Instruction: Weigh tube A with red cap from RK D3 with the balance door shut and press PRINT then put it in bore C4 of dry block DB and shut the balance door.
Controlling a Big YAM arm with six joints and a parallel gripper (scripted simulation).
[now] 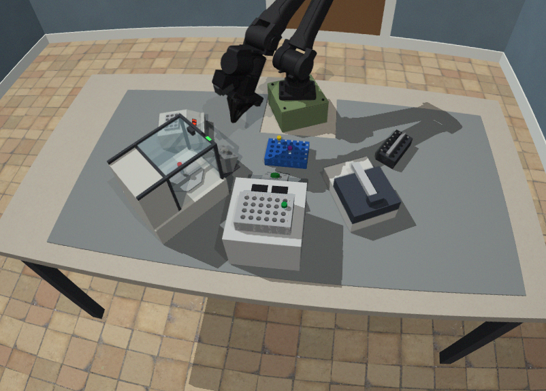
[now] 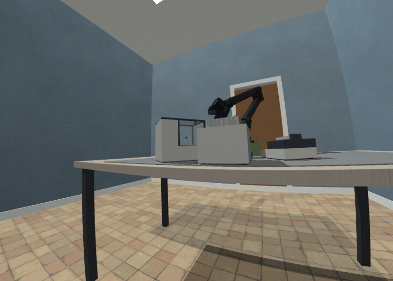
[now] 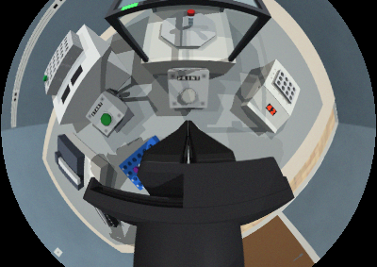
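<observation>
Right now the balance door is 12 cm to the right of my hand, 12 cm ahead of it and 5 cm above it. Also, from my hand: blue tube rack RK: 15 cm to the left, 14 cm below; grey well block: 31 cm ahead, 10 cm to the left, 1 cm below; spectrophotometer SP: 35 cm to the left, 16 cm ahead, 9 cm below.
</observation>
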